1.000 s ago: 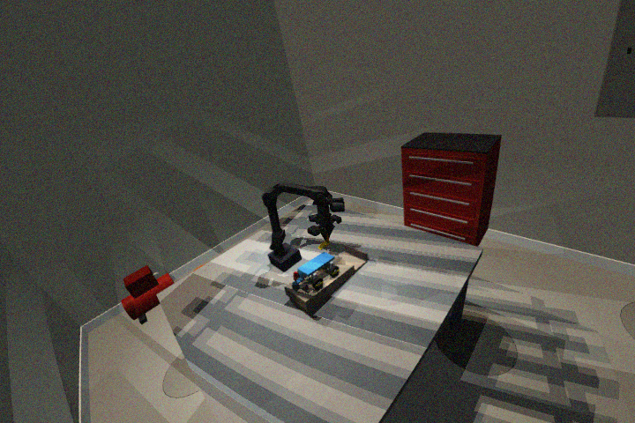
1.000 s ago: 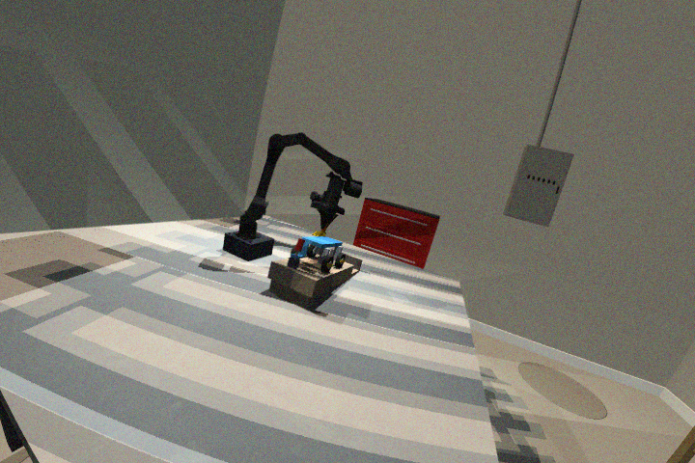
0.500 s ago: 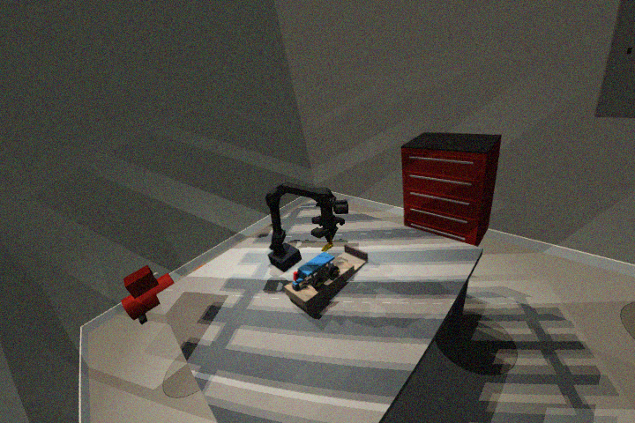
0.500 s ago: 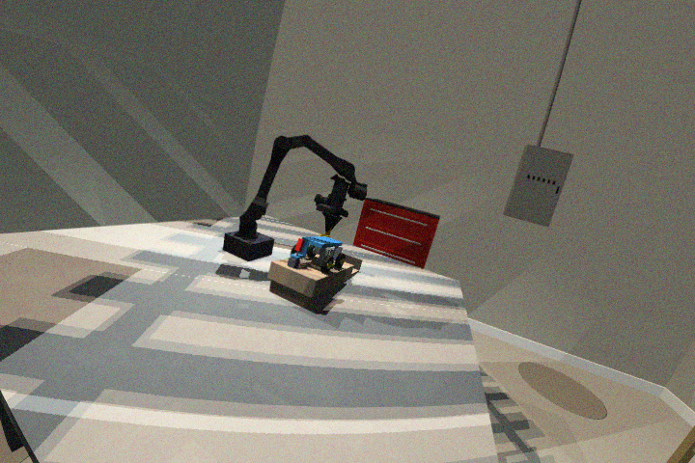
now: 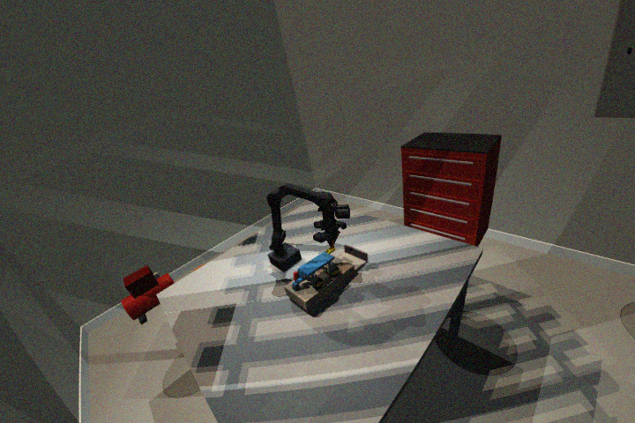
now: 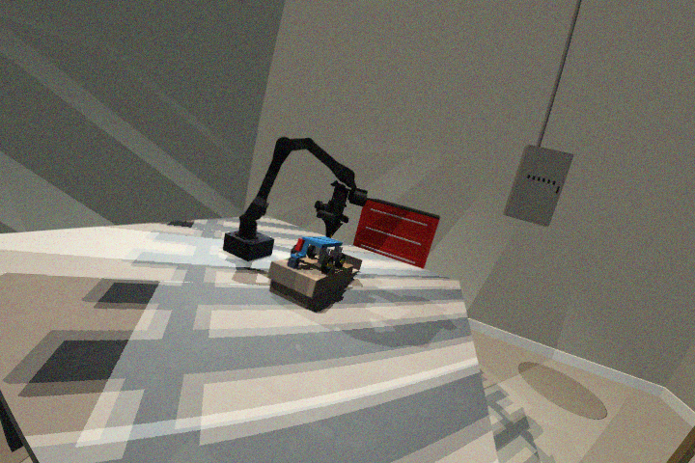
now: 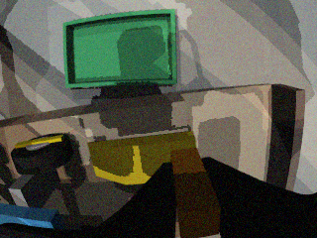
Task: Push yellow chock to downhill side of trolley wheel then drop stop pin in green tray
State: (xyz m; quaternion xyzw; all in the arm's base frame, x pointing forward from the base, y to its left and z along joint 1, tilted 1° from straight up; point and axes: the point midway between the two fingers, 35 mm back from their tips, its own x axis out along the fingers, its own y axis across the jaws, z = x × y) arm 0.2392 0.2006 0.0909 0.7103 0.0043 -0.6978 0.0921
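Now: the red-headed stop pin 8 cm ahead of my gripper tip, 27 cm to the right of it and 1 cm above it. Round my gripper tip: dark stop block 4 cm ahead, 11 cm to the left, 10 cm below; yellow chock 1 cm ahead, 2 cm to the right, 1 cm below; green tray 6 cm behind, 7 cm to the right, 13 cm below.
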